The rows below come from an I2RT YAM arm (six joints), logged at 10 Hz.
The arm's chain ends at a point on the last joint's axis. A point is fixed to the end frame.
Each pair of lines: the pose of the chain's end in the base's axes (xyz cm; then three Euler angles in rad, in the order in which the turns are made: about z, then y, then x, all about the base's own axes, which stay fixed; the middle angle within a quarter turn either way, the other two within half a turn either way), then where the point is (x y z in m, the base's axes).
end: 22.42 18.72 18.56 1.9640 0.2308 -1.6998
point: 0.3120 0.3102 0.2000
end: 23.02 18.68 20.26 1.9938 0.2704 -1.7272
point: 0.3235 0.3061 0.2125
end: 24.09 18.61 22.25 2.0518 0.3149 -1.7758
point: 0.3407 0.3004 0.2242
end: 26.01 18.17 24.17 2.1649 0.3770 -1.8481
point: 0.3689 0.2869 0.2304
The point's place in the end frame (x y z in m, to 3 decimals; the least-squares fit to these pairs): -0.050 -0.042 0.137
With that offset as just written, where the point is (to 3 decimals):
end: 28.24 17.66 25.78 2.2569 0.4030 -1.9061
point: 0.395 0.276 0.236
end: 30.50 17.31 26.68 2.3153 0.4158 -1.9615
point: 0.420 0.268 0.237
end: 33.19 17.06 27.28 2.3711 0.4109 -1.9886
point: 0.446 0.264 0.237
